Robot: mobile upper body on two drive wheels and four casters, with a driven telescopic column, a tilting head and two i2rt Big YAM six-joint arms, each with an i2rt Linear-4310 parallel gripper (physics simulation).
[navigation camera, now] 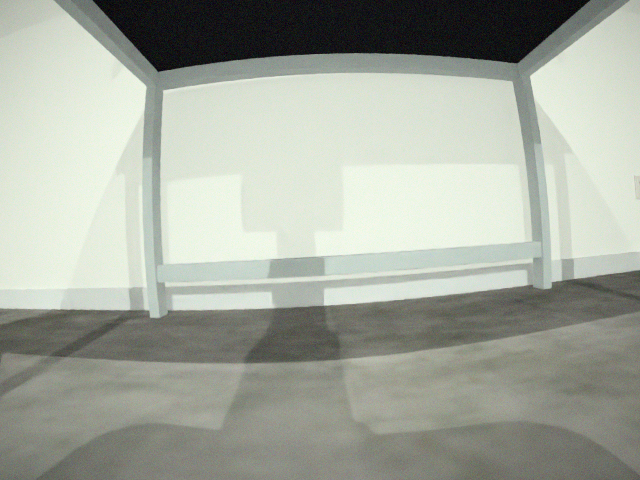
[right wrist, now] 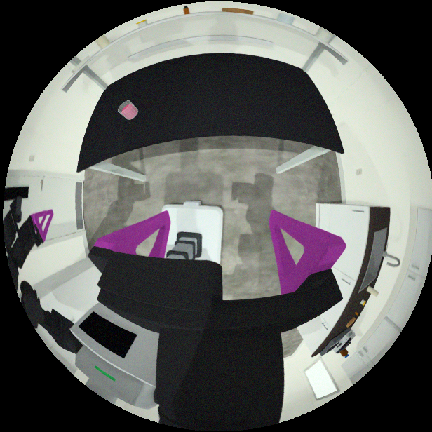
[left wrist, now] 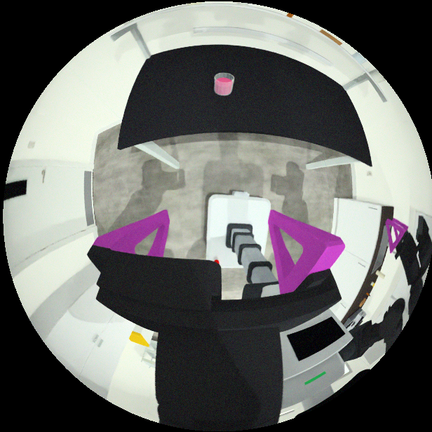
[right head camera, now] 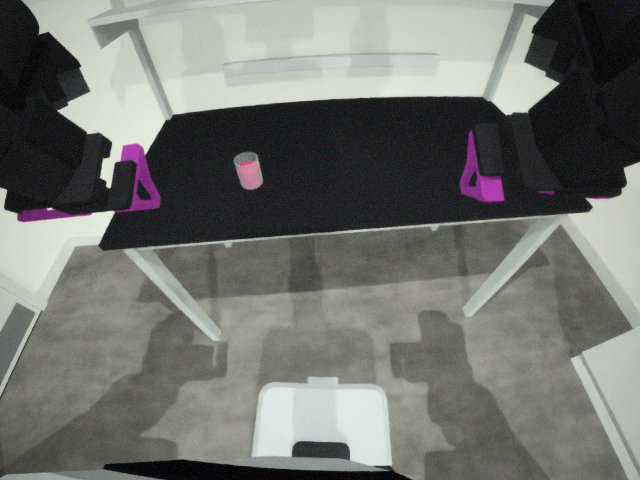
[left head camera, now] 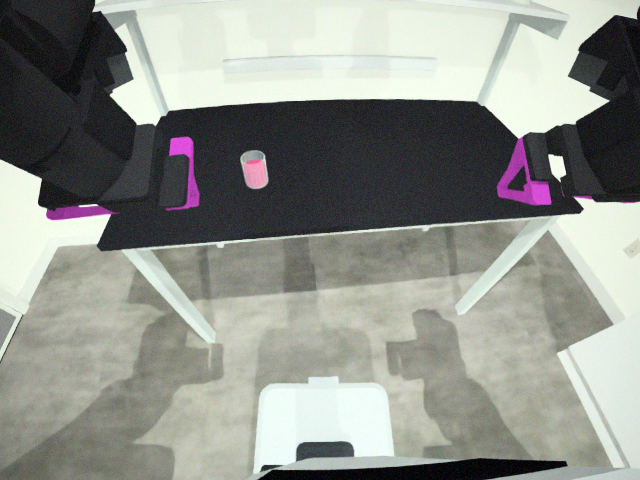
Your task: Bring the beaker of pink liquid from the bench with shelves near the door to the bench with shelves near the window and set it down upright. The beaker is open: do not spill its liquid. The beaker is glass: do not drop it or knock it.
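A clear open beaker of pink liquid (left head camera: 254,173) (right head camera: 250,174) (left wrist: 224,86) (right wrist: 128,110) stands upright on the black-topped bench (left head camera: 372,160) (right head camera: 372,160) (left wrist: 280,100) (right wrist: 225,100), left of the middle in both head views. My left gripper (left head camera: 129,193) (right head camera: 98,198) (left wrist: 218,215) is open and empty, at the left end of the bench, apart from the beaker. My right gripper (left head camera: 563,188) (right head camera: 537,183) (right wrist: 219,215) is open and empty, at the bench's right end, far from the beaker. The bench near the window cannot be made out.
Pale shelf uprights (left head camera: 146,64) (right head camera: 149,67) rise behind the bench. My white base (left head camera: 323,403) (right head camera: 320,403) is in front of it. A white cabinet (left head camera: 610,382) (right head camera: 617,382) stands at the right. A door (left wrist: 55,210) shows at the left. The bench's lower rail (navigation camera: 413,256) crosses near the wall.
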